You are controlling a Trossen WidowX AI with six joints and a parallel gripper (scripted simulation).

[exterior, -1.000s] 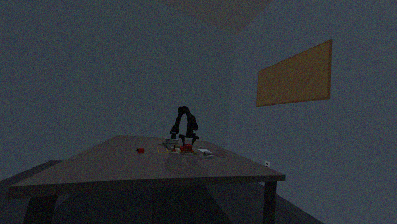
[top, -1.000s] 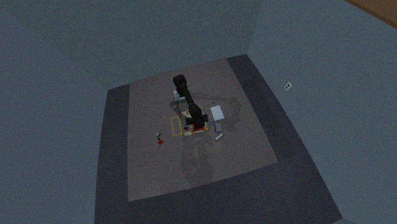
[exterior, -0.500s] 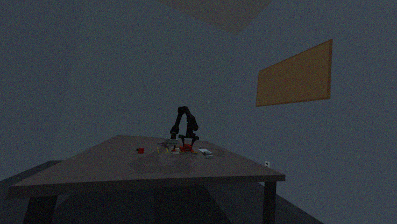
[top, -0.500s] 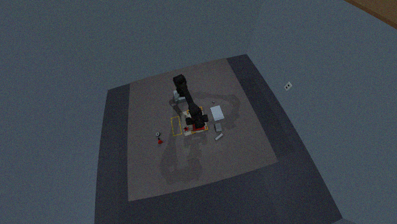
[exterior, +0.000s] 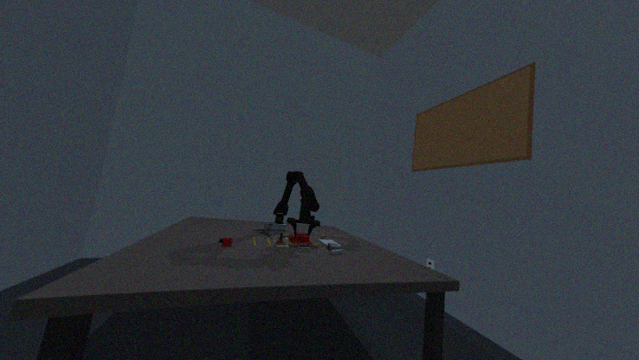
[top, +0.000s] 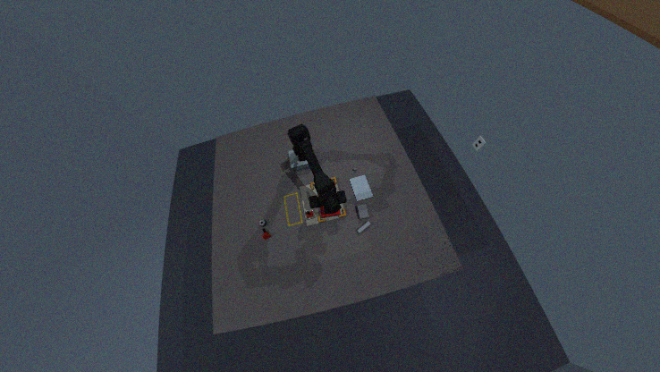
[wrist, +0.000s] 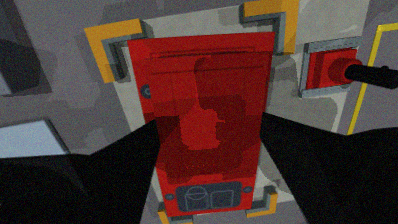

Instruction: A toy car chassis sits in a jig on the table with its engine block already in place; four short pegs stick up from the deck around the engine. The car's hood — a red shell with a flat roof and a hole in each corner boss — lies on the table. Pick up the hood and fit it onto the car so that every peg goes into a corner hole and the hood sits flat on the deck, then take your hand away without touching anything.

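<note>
The red hood is right at my gripper tip. Also, from my gripper tip: white plate 210 mm to the left, 80 mm behind, 40 mm below.
</note>
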